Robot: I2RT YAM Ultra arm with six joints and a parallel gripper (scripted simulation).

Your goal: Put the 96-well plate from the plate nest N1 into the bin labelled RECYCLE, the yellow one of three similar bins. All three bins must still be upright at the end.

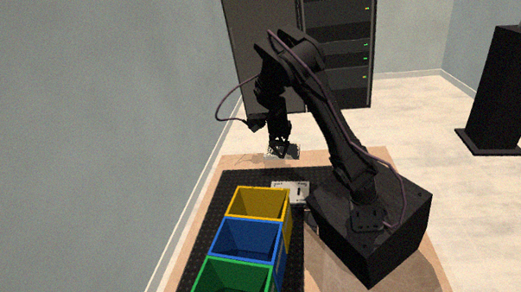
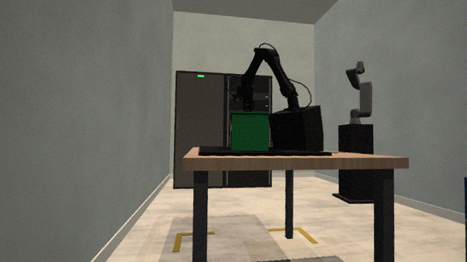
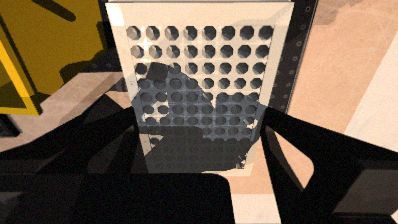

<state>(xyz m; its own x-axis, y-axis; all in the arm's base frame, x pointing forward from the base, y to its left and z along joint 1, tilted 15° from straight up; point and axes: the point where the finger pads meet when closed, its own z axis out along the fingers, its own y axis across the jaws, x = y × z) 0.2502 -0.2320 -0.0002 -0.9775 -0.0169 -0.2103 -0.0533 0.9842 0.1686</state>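
Now: hand 50 mm short of the yellow bin, 210 mm to the right of it and 140 mm above it. Round my hand: blue bin: 50 mm ahead, 340 mm to the left, 140 mm below; then white 96-well plate: 10 mm below; then plate nest N1: 220 mm below.
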